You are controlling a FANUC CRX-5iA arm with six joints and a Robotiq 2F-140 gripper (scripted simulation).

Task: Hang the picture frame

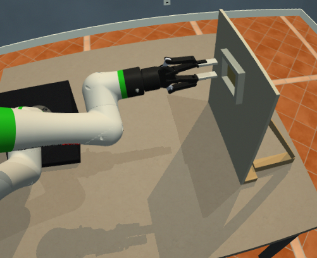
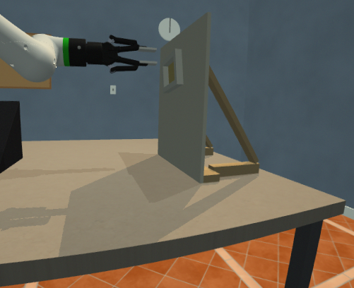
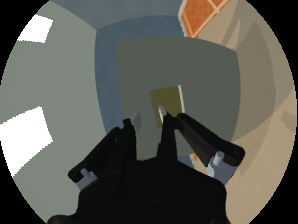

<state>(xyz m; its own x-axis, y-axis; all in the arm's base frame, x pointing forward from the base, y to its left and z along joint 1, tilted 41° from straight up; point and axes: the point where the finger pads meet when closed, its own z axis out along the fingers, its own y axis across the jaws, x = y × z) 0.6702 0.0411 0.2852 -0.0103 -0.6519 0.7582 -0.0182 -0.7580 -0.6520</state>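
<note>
Right now my hand is 11 cm short of the pale grey picture frame, 5 cm above it and 1 cm to the right of it. Round my hand: grey wall board: 16 cm below, 12 cm ahead, 1 cm to the right.
</note>
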